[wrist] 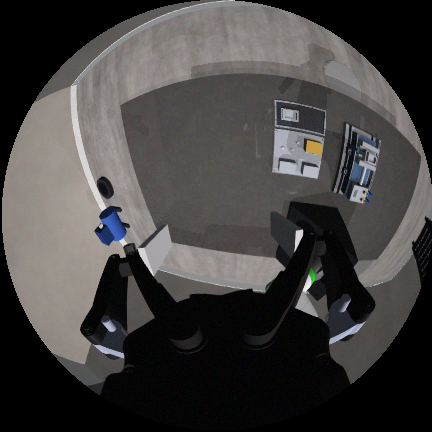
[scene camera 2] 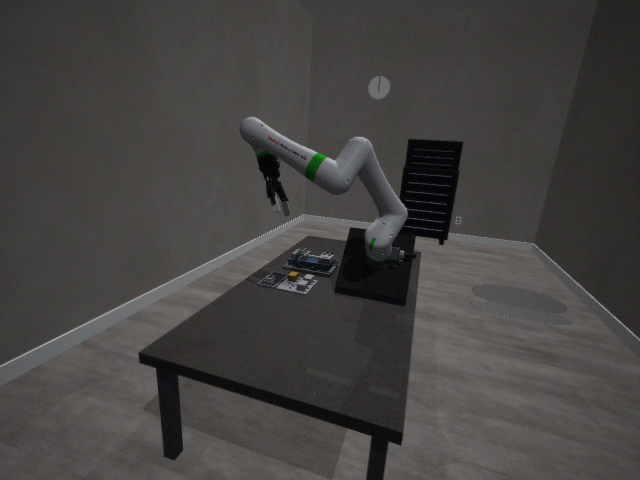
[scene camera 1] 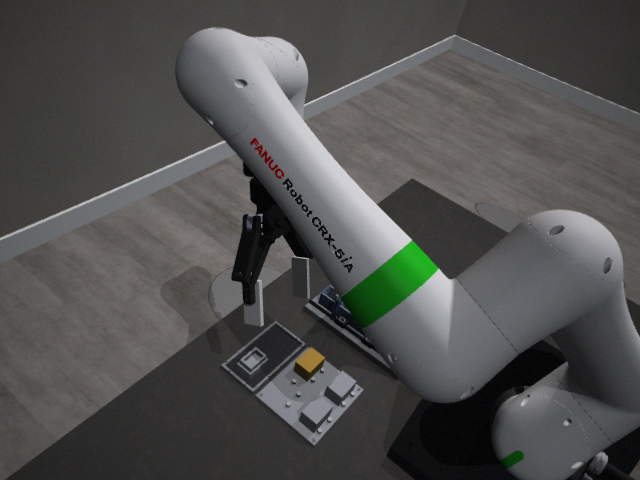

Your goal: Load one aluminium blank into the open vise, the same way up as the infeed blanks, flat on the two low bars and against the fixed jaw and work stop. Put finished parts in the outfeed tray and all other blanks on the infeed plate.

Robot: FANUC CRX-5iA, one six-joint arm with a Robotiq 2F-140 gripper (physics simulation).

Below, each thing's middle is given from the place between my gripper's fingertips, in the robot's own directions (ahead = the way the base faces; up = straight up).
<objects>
I see my gripper 42 cm above the infeed plate (scene camera 1: 280,390), 19 cm to the left of it and 2 cm past it. From my hand the other things lie so: outfeed tray (scene camera 1: 277,343) 43 cm below, 19 cm to the right, 12 cm ahead.
</objects>
